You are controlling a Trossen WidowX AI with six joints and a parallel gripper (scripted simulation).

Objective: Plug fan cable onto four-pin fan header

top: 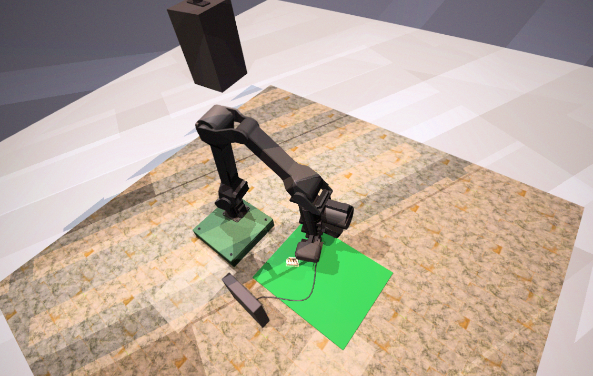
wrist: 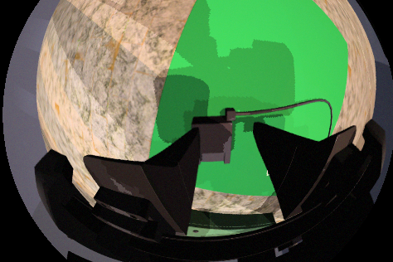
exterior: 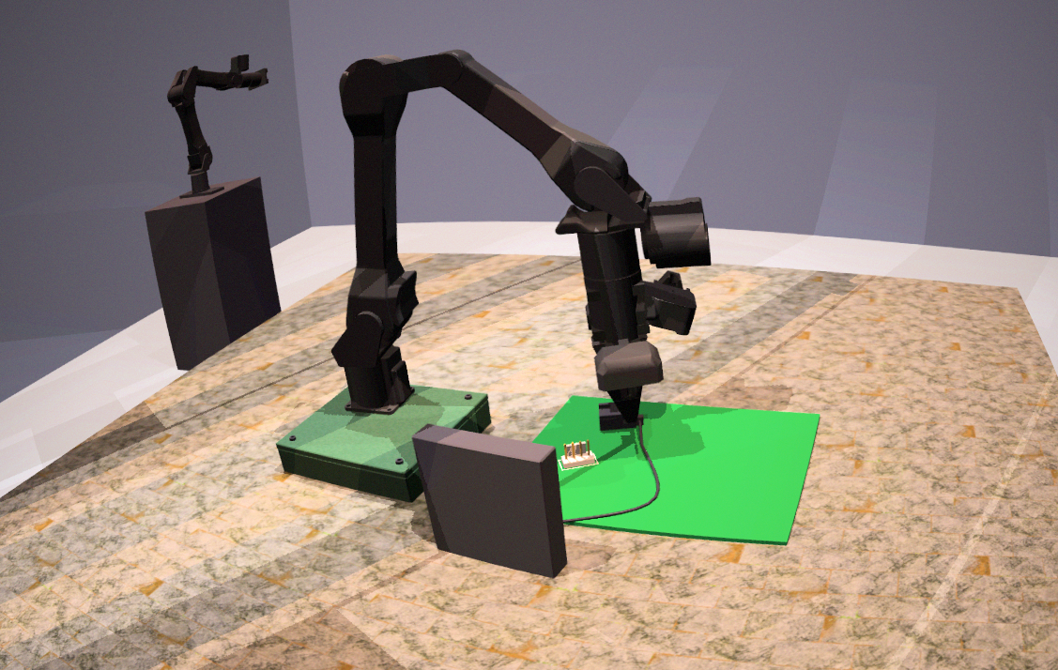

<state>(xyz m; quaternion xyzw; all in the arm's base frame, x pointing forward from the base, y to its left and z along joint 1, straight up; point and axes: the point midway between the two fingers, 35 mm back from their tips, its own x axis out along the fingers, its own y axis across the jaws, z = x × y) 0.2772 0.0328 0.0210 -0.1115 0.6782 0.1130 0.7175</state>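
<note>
My gripper tip is now 20 mm past the dark fan plug, 10 mm to the right of it and 10 mm above it. Also, from my gripper tip: green board (50 mm ahead, 70 mm to the right, 40 mm below); then dark fan (60 mm behind, 240 mm to the right, 40 mm above); then four-pin fan header (40 mm behind, 80 mm to the right, 20 mm below).
</note>
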